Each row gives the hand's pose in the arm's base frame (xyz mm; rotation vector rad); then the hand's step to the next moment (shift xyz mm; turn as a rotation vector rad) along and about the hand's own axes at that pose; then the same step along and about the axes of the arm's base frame.
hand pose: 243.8 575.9 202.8 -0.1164 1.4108 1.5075
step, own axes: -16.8 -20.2 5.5 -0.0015 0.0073 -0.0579
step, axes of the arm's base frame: 25.0 -9.8 -1.1 -0.0356 -0.0447 -0.0118
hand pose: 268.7 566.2 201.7 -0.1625 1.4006 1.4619
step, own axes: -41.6 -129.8 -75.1 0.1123 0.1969 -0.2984
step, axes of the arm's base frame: 72.0 -114.2 -77.4 -0.3510 -0.1241 -0.0424
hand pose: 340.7 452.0 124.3 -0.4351 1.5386 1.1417
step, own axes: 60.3 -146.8 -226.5 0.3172 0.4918 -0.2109
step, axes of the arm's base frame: -28.5 -239.3 -135.7 -0.5971 0.1468 -0.0943
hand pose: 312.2 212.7 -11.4 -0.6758 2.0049 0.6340
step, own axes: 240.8 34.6 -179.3 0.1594 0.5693 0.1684
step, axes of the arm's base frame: -236.4 -144.9 -120.3 -0.3555 0.4869 -0.1200
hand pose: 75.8 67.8 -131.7 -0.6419 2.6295 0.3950
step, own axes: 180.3 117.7 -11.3 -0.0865 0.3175 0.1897
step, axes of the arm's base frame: -207.8 28.8 -49.8 -0.0255 0.3719 -0.0731
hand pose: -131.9 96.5 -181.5 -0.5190 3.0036 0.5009
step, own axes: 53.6 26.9 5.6 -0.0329 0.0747 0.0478
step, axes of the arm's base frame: -59.5 8.7 -2.7 0.0058 0.0925 -0.0189
